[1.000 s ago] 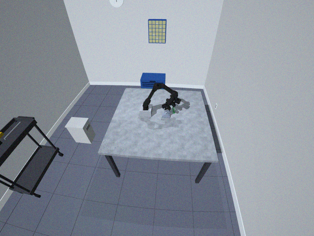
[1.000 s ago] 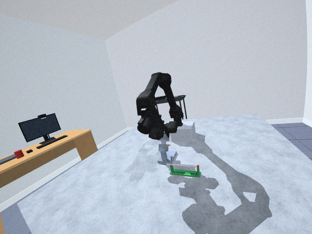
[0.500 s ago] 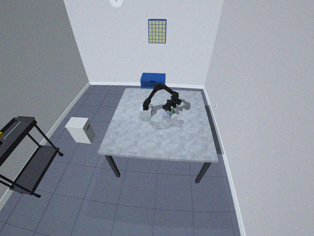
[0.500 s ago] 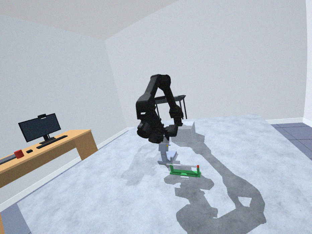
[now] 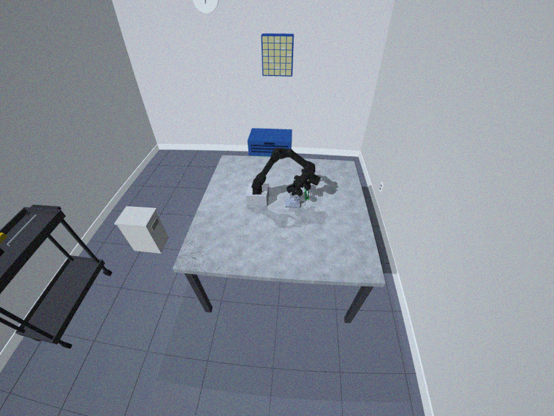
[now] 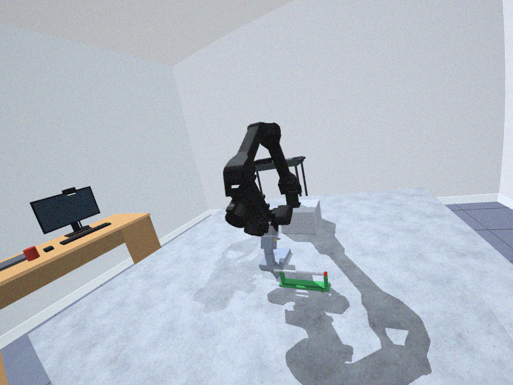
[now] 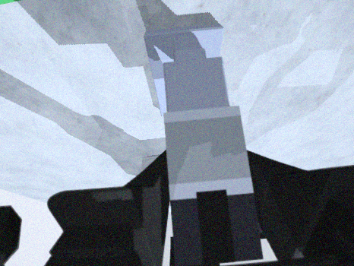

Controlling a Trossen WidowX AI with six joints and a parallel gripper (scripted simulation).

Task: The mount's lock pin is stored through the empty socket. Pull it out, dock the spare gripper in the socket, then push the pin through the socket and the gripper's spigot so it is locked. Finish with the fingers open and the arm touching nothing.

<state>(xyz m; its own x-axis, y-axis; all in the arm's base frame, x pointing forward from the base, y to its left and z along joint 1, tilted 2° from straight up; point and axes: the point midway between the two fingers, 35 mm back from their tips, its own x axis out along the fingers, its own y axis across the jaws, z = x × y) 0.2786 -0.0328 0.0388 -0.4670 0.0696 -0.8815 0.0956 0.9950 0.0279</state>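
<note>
The spare gripper lies 1 cm ahead of my gripper tip and 1 cm above it. Also, from my gripper tip: green cradle: 13 cm ahead, 12 cm to the left, 9 cm below; mount: 2 cm ahead, 6 cm below.
</note>
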